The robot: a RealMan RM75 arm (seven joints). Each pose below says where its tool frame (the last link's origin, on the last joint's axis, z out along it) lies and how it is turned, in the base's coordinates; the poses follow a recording.
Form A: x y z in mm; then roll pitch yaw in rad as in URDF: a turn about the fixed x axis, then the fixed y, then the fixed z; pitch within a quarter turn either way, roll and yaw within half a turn.
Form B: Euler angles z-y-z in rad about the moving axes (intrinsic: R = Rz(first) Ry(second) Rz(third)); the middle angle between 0 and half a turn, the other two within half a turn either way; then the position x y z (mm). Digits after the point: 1 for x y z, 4 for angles.
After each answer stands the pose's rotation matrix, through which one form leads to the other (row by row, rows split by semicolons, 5 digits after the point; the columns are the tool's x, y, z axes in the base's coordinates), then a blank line. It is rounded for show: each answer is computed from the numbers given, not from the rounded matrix.
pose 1, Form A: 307.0 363.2 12.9 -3.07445 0.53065 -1.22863
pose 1, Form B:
1.7809 2.6071 -0.1138 307.0 363.2 12.9
0.28939 -0.95130 -0.10622; -0.81248 -0.30279 0.49819; -0.50609 -0.05787 -0.86053

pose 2, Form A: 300.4 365.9 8.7 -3.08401 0.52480 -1.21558
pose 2, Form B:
1.8115 2.6139 -0.0991 300.4 365.9 8.7
0.30099 -0.94605 -0.12001; -0.81140 -0.32018 0.48900; -0.50104 -0.04981 -0.86399

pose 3, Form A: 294.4 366.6 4.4 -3.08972 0.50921 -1.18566
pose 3, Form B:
1.8498 2.6300 -0.0926 294.4 366.6 4.4
0.32802 -0.93500 -0.13484; -0.80917 -0.35176 0.47065; -0.48749 -0.04527 -0.87196

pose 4, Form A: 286.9 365.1 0.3 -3.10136 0.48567 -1.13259
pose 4, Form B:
1.9230 2.6544 -0.0761 286.9 365.1 0.3
0.37525 -0.91275 -0.16149; -0.80080 -0.40697 0.43942; -0.46680 -0.03557 -0.88365

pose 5, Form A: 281.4 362.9 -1.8 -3.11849 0.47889 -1.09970
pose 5, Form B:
1.9918 2.6622 -0.0445 281.4 362.9 -1.8
0.40281 -0.89566 -0.18850; -0.79083 -0.44426 0.42098; -0.46079 -0.02050 -0.88727

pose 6, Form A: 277.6 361.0 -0.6 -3.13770 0.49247 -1.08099
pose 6, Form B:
2.0524 2.6491 -0.0073 277.6 361.0 -0.6
0.41455 -0.88328 -0.21900; -0.77756 -0.46883 0.41904; -0.47280 -0.00343 -0.88116

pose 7, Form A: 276.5 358.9 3.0 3.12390 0.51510 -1.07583
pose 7, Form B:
2.1017 2.6262 0.0312 276.5 358.9 3.0
0.41337 -0.87571 -0.24953; -0.76580 -0.48260 0.42503; -0.49262 0.01540 -0.87011

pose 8, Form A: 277.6 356.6 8.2 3.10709 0.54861 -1.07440
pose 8, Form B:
2.1333 2.5920 0.0564 277.6 356.6 8.2
0.40637 -0.87021 -0.27855; -0.75027 -0.49179 0.44186; -0.52150 0.02943 -0.85274

